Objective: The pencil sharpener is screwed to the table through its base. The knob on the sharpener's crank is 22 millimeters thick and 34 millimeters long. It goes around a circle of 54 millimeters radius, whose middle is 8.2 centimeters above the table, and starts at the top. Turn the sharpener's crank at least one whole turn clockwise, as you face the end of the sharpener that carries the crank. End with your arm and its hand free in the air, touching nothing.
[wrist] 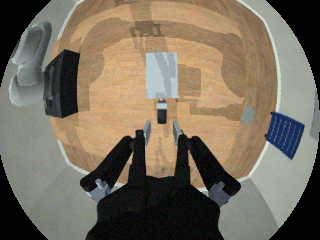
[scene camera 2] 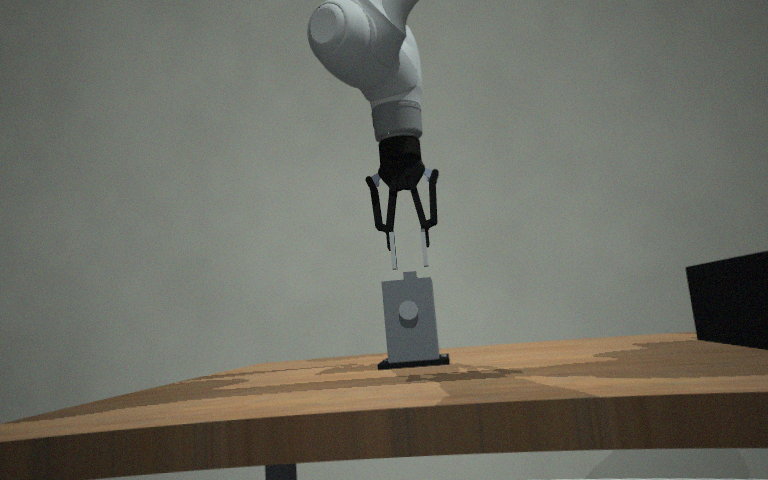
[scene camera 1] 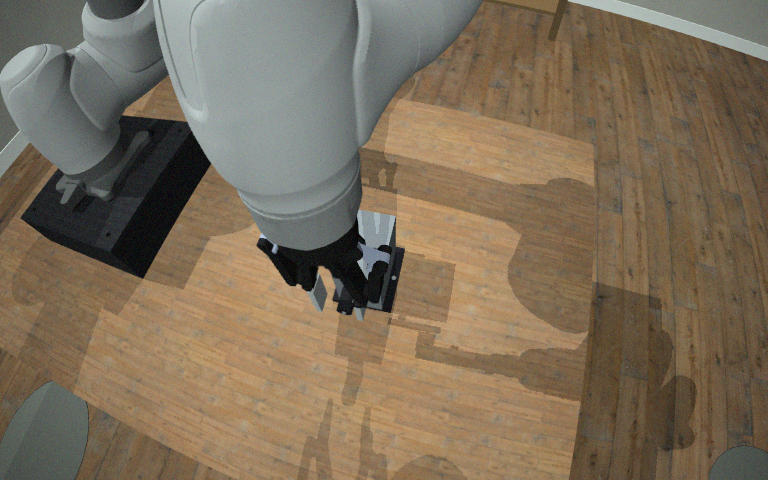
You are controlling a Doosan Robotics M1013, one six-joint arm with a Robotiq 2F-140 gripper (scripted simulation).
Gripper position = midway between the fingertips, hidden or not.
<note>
I see my gripper [scene camera 1: 342, 306] and a grey pencil sharpener [scene camera 2: 410, 323].
My gripper is seen too in the wrist view [wrist: 161, 126] and in scene camera 2 [scene camera 2: 410, 267]. The grey pencil sharpener also shows in the wrist view [wrist: 161, 67] and in scene camera 1 [scene camera 1: 377, 229].
</note>
